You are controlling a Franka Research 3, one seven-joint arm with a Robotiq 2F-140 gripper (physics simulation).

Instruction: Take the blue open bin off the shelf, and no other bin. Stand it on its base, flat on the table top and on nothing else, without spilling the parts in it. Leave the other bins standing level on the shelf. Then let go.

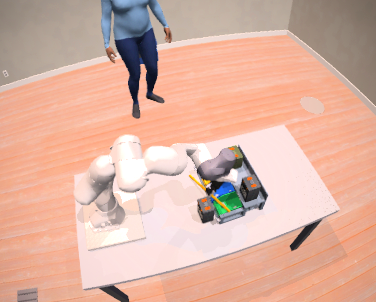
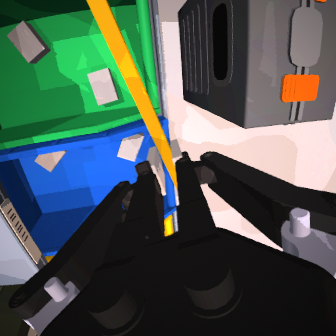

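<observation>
The blue open bin (image 1: pixel 225 189) (image 2: pixel 75 185) sits in the shelf (image 1: pixel 233 218) between the green bin (image 1: pixel 235 201) (image 2: pixel 65 110) and a yellow bin (image 2: pixel 168 226), of which little shows. Pale parts lie in the blue bin, among them one wedge (image 2: pixel 130 147) near its front. My gripper (image 1: pixel 209 188) (image 2: pixel 166 154) is closed to a narrow gap on the blue bin's front wall, one finger inside and one outside. The wall is partly hidden by the fingers. The bin looks level.
A yellow bar (image 1: pixel 198 183) (image 2: pixel 131 80) runs slantwise across the shelf's front, passing very close to my fingertips. A dark case (image 1: pixel 205 209) (image 2: pixel 215 55) with orange latches stands in front of the shelf. Another dark case (image 1: pixel 250 188) and an olive case (image 1: pixel 236 156) stand behind.
</observation>
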